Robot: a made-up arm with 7 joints. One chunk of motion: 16 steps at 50 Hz.
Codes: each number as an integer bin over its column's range. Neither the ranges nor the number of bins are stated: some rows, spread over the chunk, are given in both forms.
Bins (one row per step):
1: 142 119 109 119 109 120
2: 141 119 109 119 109 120
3: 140 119 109 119 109 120
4: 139 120 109 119 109 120
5: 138 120 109 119 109 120
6: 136 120 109 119 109 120
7: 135 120 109 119 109 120
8: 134 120 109 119 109 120
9: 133 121 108 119 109 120
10: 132 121 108 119 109 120
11: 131 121 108 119 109 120
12: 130 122 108 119 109 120
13: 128 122 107 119 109 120
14: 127 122 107 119 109 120
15: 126 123 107 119 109 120
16: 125 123 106 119 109 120
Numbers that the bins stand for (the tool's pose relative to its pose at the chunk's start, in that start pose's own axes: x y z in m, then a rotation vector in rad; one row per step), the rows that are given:
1: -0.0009 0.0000 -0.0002 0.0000 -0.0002 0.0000
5: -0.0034 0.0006 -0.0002 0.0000 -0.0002 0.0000
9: -0.0065 0.0012 -0.0007 0.0000 -0.0002 0.0000
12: -0.0084 0.0018 -0.0007 0.0000 -0.0002 0.0000
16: -0.0116 0.0024 -0.0018 0.0000 -0.0002 0.0000
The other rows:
2: -0.0015 0.0000 -0.0002 0.0000 -0.0002 0.0000
3: -0.0022 0.0000 -0.0002 0.0000 -0.0002 0.0000
4: -0.0028 0.0006 -0.0002 0.0000 -0.0002 0.0000
6: -0.0047 0.0006 -0.0002 0.0000 -0.0002 0.0000
7: -0.0053 0.0006 -0.0002 0.0000 -0.0002 0.0000
8: -0.0059 0.0006 -0.0002 0.0000 -0.0002 0.0000
10: -0.0072 0.0012 -0.0007 0.0000 -0.0002 0.0000
11: -0.0078 0.0012 -0.0007 0.0000 -0.0002 0.0000
13: -0.0097 0.0018 -0.0013 0.0000 -0.0002 0.0000
14: -0.0103 0.0018 -0.0013 0.0000 -0.0002 0.0000
15: -0.0109 0.0024 -0.0013 0.0000 -0.0002 0.0000

